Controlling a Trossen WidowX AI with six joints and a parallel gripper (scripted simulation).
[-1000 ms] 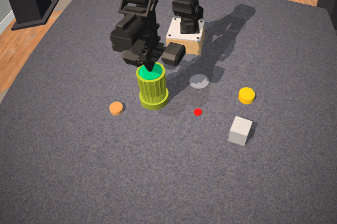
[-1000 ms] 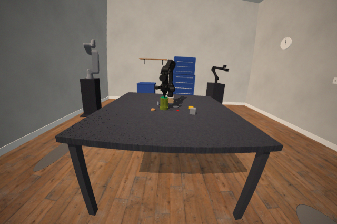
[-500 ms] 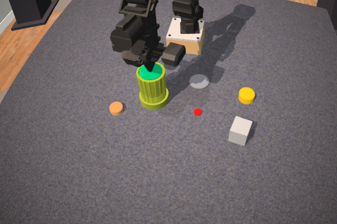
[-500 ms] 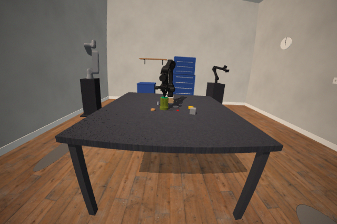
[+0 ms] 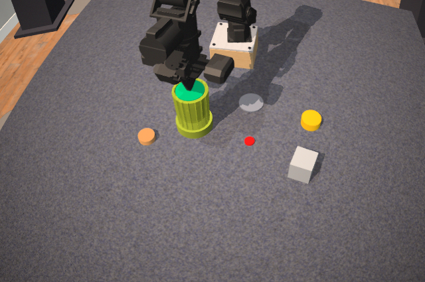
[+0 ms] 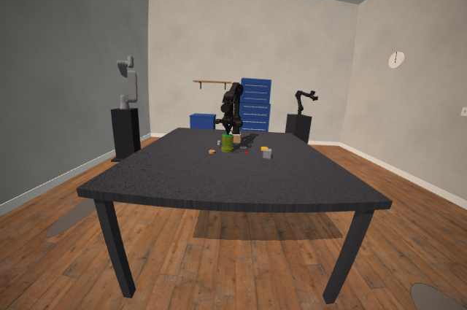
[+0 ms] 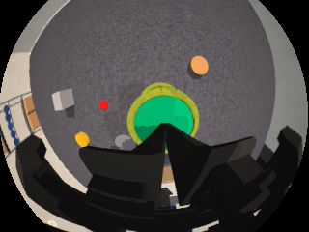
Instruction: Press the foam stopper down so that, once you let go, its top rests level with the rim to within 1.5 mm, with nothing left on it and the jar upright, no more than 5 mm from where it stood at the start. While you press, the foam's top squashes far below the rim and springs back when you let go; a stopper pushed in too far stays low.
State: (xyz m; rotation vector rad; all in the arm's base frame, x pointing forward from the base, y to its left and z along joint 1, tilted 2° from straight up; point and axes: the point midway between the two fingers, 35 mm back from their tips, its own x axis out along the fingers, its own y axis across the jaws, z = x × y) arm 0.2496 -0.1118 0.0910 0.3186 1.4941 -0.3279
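The green foam stopper lies 5 cm below my hand. Also, from my hand: red dot (6 cm ahead, 12 cm to the left, 14 cm below); then grey disc (6 cm behind, 13 cm to the left, 15 cm below); then orange disc (4 cm ahead, 11 cm to the right, 14 cm below).
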